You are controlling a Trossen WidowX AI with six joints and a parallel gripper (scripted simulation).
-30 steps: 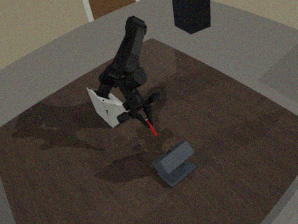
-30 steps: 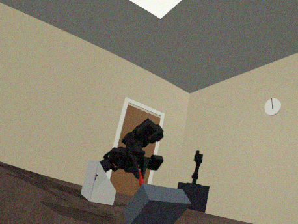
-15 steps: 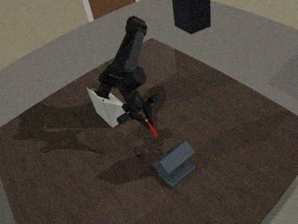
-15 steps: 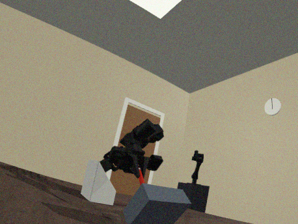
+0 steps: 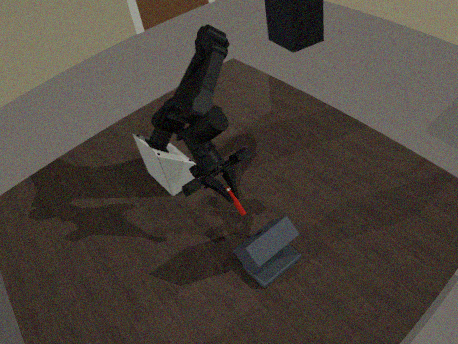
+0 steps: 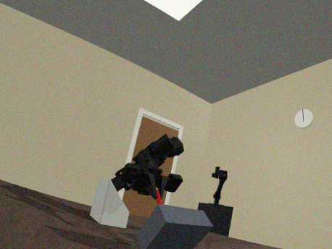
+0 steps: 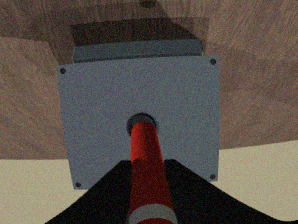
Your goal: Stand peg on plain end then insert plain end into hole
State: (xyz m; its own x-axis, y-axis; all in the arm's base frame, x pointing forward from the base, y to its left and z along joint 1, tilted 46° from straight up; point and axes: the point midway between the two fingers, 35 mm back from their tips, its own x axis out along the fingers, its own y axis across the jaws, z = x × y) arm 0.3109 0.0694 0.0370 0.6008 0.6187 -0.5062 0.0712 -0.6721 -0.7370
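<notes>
Now: the sloped panel 11 cm ahead of my gripper tip, 1 cm to the left of it and 7 cm below it. From my gripper tip the other things lie so: red peg 1 cm behind, 1 cm above.
</notes>
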